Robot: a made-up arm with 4 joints.
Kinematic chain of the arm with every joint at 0, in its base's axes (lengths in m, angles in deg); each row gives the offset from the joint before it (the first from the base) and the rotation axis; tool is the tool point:
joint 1: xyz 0 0 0.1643 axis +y
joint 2: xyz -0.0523 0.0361 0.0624 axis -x
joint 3: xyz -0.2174 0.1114 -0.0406 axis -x
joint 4: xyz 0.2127 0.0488 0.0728 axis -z
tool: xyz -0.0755 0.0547 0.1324
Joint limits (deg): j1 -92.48..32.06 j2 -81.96..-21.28 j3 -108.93..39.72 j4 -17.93..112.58
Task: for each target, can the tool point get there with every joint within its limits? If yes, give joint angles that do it. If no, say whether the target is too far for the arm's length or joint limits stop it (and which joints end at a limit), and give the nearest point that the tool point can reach.
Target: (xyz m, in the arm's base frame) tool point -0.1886 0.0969 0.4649
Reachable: yes | joints -32.71 -49.73 9.27 94.72
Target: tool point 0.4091 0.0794 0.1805
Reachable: no: joint limits stop it (at a limit: joint 1, joint 2, joint 4) | nearest point 0.1634 0.0608 0.3828 | short by 0.319 m
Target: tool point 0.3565 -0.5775 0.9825
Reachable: no: too far | nearest point 0.1253 -0.0782 0.4975 | short by 0.733 m
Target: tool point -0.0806 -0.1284 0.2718
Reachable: yes | joints -14.27 -64.94 -64.80 57.36
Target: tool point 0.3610 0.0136 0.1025
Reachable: no: joint limits stop it (at a limit: joint 1, joint 2, joint 3) | nearest point 0.0641 -0.0077 0.0953 | short by 0.298 m
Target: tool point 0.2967 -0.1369 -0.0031
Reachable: no: joint limits stop it (at a limit: joint 1, joint 3) | nearest point 0.0541 -0.0189 0.0591 | short by 0.277 m
